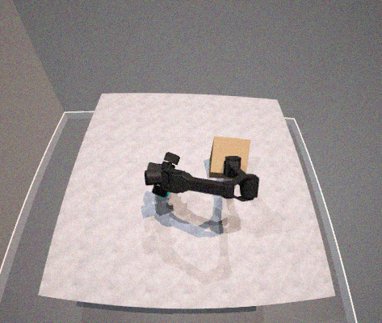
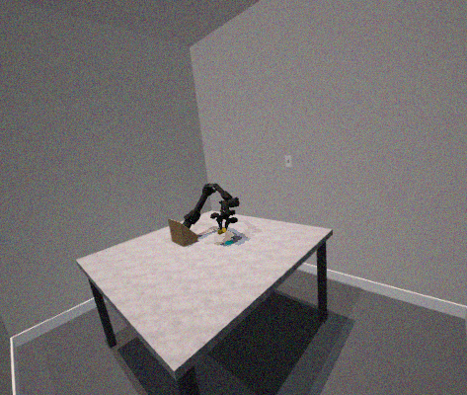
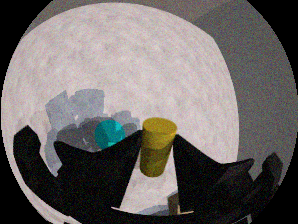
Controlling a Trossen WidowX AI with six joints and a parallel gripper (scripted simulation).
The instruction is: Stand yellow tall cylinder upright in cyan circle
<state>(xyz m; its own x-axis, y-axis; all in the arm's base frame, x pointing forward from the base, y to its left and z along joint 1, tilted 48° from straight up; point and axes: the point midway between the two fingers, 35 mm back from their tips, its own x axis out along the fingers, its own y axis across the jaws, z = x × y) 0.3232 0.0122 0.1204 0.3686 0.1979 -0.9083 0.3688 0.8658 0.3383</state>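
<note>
My gripper tip is now 110 mm above the cyan circle and 40 mm to the right of it. The rest, counted from my gripper tip: yellow tall cylinder: 20 mm behind, 10 mm below.
</note>
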